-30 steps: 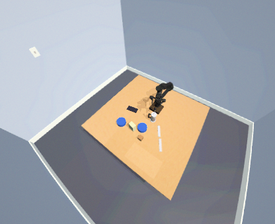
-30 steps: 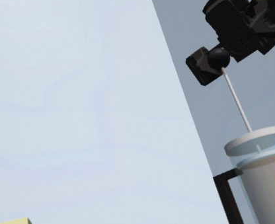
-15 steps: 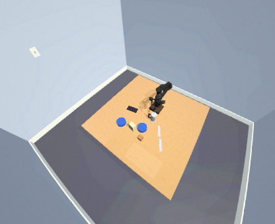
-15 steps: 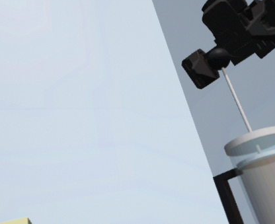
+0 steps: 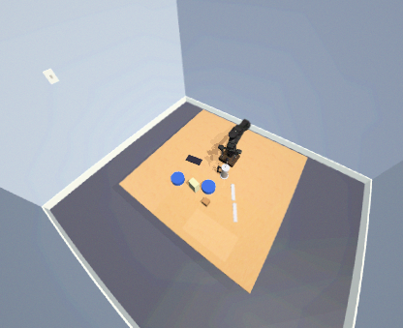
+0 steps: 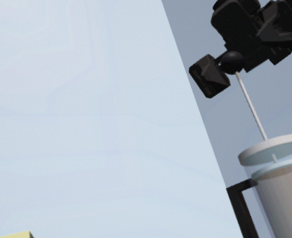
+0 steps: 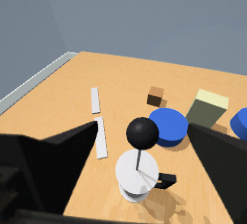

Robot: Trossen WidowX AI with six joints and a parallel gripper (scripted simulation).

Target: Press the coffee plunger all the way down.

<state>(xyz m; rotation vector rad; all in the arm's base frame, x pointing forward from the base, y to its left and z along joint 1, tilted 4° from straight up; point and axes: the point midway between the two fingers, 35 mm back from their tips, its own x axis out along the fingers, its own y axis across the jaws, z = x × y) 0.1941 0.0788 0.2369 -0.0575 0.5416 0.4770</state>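
Right now my gripper tip is 130 mm above the coffee press and 20 mm to the left of it. The rest, counted from my gripper tip: brown cube 300 mm ahead, 230 mm below, 60 mm to the left.
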